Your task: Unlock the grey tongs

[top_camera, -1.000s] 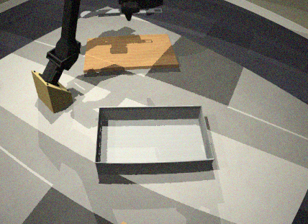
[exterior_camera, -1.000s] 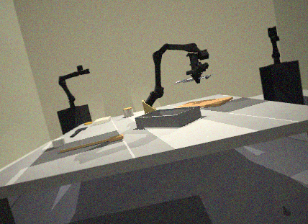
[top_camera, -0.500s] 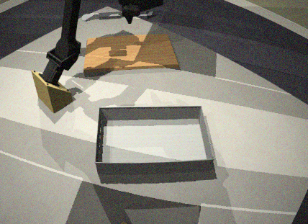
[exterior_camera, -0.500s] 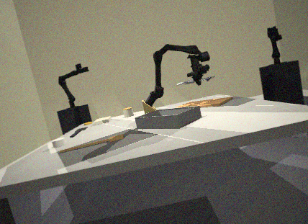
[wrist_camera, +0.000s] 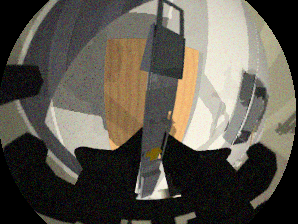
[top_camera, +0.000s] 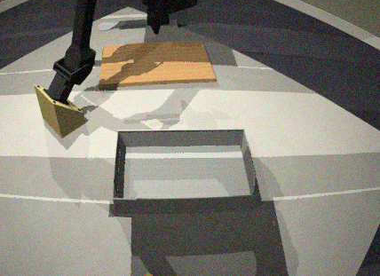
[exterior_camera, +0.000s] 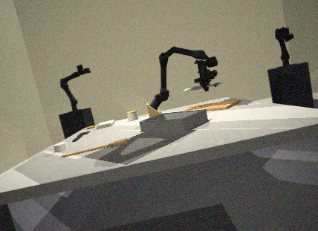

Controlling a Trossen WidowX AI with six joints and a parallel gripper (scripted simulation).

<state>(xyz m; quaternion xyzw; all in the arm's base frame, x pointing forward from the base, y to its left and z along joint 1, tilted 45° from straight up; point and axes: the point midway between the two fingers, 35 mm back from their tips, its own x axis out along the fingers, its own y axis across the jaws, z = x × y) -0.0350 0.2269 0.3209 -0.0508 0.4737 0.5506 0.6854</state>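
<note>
Right now the wooden board is 10 mm to the right of my gripper tip and 110 mm below it. Round my gripper tip: cup 200 mm behind, 590 mm to the right, 80 mm below; then grey roasting tin 400 mm ahead, 260 mm to the right, 90 mm below; then yellow lock 40 mm above.
</note>
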